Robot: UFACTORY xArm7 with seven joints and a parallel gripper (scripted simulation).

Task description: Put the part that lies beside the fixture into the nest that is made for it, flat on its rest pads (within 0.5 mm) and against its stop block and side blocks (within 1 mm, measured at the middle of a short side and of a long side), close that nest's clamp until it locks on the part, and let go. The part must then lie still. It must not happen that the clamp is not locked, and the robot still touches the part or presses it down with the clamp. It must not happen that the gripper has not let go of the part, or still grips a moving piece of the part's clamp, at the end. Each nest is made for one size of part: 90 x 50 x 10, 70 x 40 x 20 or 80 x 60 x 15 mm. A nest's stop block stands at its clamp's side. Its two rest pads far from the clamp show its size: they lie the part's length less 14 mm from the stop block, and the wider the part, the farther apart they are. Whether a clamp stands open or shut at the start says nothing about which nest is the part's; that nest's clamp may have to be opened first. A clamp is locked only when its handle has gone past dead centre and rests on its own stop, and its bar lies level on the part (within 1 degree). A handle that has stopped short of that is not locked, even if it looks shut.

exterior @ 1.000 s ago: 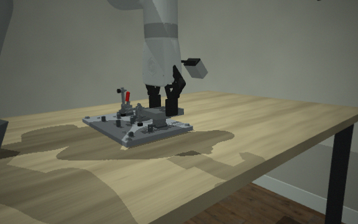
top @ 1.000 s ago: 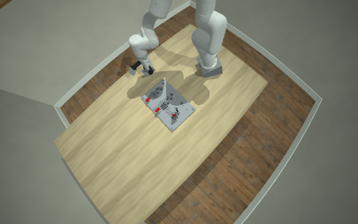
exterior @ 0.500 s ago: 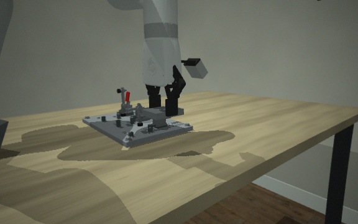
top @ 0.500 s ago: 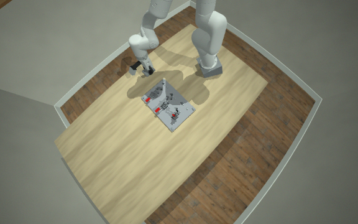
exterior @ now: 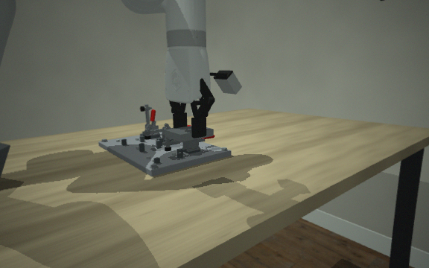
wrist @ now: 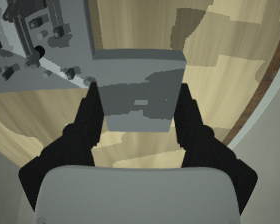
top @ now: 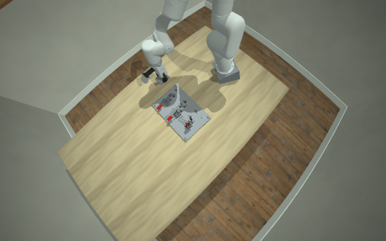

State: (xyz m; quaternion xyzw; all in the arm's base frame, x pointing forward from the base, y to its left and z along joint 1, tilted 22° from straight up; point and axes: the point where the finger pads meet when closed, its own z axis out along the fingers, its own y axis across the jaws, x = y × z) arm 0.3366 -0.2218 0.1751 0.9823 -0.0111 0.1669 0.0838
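Right now my hand is 23 cm to the right of the grey fixture plate, 10 cm above it and 7 cm short of it. The rest, counted from my hand: part: 1 cm below.
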